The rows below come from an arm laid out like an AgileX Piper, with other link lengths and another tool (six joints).
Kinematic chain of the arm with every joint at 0, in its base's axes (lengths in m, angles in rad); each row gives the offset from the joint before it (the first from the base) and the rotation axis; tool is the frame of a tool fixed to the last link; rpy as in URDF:
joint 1: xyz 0 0 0.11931 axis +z
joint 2: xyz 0 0 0 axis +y
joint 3: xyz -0.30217 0 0.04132 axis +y
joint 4: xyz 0.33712 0 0.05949 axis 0.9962 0 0.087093
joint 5: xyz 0 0 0 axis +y
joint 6: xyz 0.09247 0 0.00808 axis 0.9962 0 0.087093
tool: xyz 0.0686 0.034 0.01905 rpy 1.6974 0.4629 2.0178
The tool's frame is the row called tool.
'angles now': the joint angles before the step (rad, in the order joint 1, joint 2, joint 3, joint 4, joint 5, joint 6). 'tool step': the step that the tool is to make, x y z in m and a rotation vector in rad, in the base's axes. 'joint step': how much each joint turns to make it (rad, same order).
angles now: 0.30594 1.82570 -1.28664 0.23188 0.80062 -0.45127
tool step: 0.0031 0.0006 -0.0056 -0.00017 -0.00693 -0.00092
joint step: 0.00003 0.01341 -0.00016 0.00114 -0.01970 -0.00389
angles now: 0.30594 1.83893 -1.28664 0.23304 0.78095 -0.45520
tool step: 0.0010 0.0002 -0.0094 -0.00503 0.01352 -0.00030
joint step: 0.00002 0.02003 -0.00068 0.00005 -0.00495 -0.00077
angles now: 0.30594 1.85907 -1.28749 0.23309 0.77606 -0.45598
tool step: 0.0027 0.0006 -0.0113 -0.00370 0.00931 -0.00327
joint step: 0.00007 0.02608 -0.00261 0.00088 -0.01388 0.00011
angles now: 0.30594 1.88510 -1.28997 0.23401 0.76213 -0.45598
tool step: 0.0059 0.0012 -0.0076 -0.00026 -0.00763 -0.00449
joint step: -0.00007 0.02454 -0.01017 0.00000 -0.02216 -0.00005
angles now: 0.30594 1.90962 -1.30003 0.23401 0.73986 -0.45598
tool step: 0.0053 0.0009 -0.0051 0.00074 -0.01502 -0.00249
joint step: -0.00011 0.01695 -0.00649 0.00007 -0.02525 -0.00290
